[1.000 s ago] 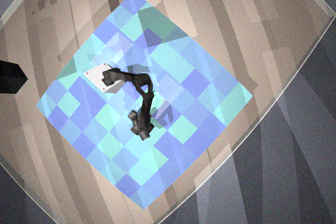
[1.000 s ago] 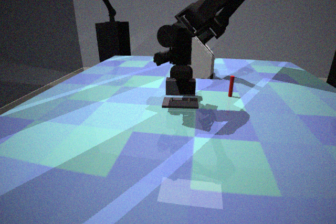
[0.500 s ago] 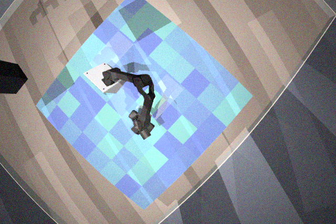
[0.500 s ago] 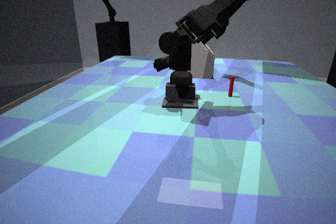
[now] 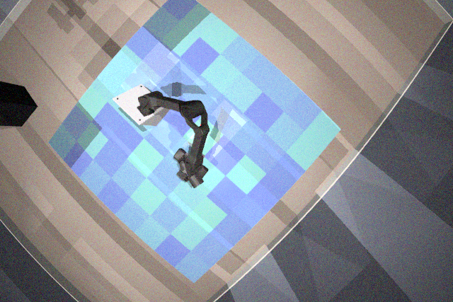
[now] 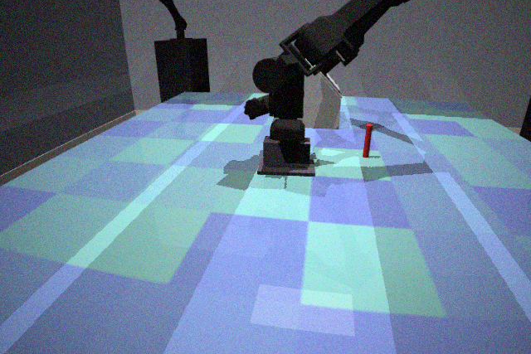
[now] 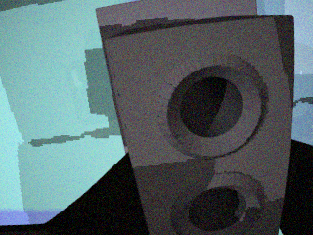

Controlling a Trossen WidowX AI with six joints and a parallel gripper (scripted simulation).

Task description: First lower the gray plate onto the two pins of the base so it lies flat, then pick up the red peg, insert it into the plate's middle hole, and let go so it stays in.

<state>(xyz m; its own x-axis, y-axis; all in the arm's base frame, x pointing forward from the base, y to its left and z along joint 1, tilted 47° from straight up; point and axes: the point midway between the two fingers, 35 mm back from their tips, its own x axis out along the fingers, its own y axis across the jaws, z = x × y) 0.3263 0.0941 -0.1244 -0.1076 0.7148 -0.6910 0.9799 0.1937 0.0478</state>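
Right now the gray base is 20 mm below my gripper tip. Round my gripper tip: plate: 30 mm above; red peg: 110 mm behind, 170 mm to the left, 10 mm above.
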